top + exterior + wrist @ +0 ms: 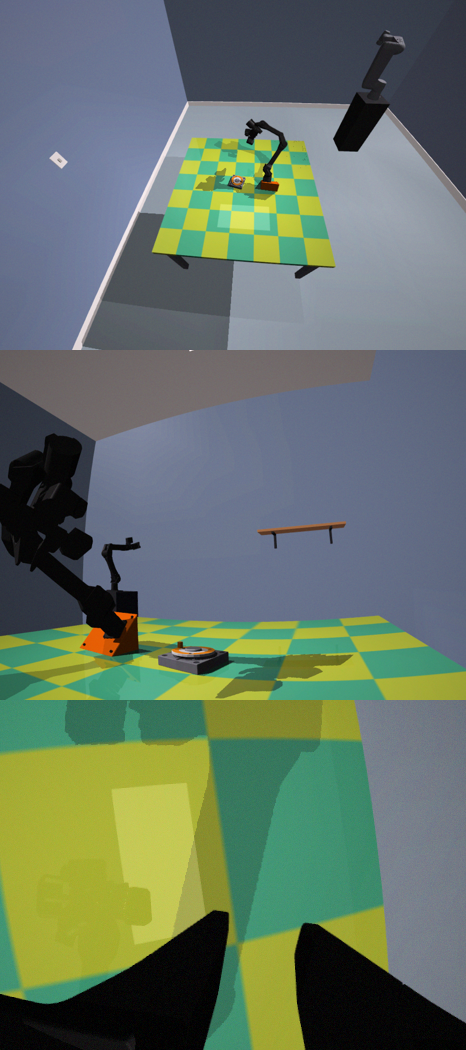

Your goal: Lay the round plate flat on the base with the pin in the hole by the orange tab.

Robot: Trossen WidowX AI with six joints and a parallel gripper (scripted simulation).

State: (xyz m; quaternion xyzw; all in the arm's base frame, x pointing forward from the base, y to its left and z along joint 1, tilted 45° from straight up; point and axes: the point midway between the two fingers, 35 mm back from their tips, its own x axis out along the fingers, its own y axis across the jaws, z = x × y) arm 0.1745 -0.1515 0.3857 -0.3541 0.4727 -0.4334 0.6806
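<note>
My gripper tip is 110 mm short of the dark grey square base, 370 mm to the right of it and 200 mm above it.
</note>
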